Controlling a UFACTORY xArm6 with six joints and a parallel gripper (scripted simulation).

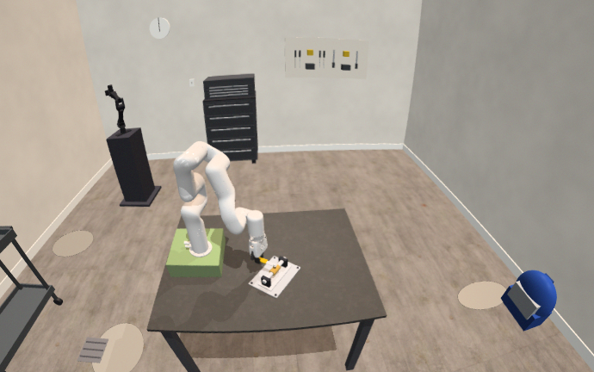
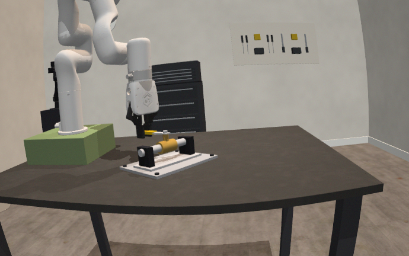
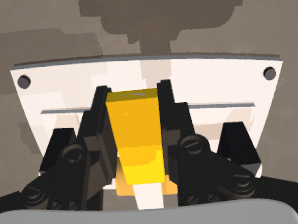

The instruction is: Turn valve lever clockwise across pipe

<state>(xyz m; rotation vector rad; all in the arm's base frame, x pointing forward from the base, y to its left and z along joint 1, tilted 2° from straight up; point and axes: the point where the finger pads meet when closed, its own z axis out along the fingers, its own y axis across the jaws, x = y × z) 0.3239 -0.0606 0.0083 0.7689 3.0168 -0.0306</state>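
Now: the valve lever 5 cm ahead of my hand and 2 cm to the right of it.
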